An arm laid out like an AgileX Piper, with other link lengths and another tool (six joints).
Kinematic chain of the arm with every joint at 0, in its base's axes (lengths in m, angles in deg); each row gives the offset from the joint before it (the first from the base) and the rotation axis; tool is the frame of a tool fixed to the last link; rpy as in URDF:
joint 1: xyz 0 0 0.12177 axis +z
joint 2: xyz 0 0 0 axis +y
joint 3: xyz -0.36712 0 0.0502 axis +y
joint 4: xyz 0.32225 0 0.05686 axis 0.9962 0 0.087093
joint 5: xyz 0 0 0 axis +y
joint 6: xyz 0.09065 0 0.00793 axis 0.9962 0 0.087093
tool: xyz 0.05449 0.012 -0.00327 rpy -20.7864 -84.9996 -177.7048
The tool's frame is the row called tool.
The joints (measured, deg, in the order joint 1, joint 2, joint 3, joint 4, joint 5, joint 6), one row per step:
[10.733 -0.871 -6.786 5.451 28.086 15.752]
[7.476 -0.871 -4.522 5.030 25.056 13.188]
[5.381 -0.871 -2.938 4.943 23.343 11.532]
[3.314 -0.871 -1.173 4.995 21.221 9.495]
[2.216 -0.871 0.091 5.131 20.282 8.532]
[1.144 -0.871 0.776 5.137 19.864 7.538]
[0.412 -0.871 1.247 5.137 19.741 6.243]
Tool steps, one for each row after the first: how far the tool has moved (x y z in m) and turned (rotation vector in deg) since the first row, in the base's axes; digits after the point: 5 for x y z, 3 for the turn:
[0.00620 -0.00515 -0.01130 -2.661 -1.296 -2.950]
[0.00962 -0.00854 -0.02017 -4.305 -1.662 -4.782]
[0.01301 -0.01207 -0.02959 -6.166 -2.232 -6.515]
[0.01461 -0.01390 -0.03764 -7.000 -1.969 -7.413]
[0.01547 -0.01577 -0.04236 -7.987 -1.769 -8.242]
[0.01585 -0.01710 -0.04615 -9.267 -1.540 -8.614]

